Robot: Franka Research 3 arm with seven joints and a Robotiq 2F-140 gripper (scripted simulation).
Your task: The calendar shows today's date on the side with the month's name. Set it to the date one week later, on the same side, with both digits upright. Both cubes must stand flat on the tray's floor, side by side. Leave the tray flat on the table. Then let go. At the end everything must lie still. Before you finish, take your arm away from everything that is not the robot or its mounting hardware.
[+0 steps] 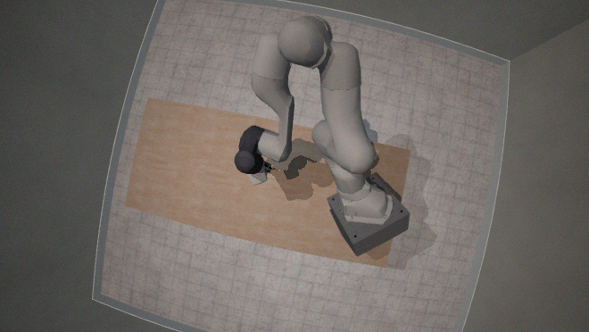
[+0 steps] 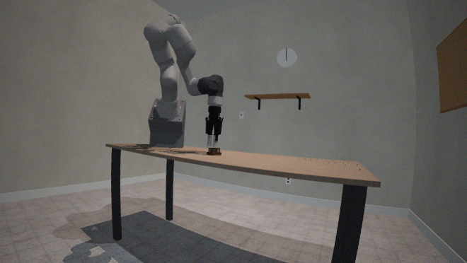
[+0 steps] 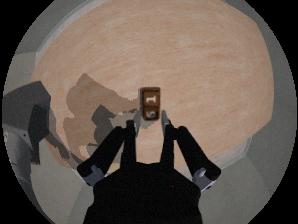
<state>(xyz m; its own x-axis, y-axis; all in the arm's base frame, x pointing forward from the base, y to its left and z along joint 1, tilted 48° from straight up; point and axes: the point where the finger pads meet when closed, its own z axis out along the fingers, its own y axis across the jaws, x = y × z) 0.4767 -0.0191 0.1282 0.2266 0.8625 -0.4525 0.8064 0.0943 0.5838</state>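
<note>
Right now my hand is 60 mm above the calendar cube.
</note>
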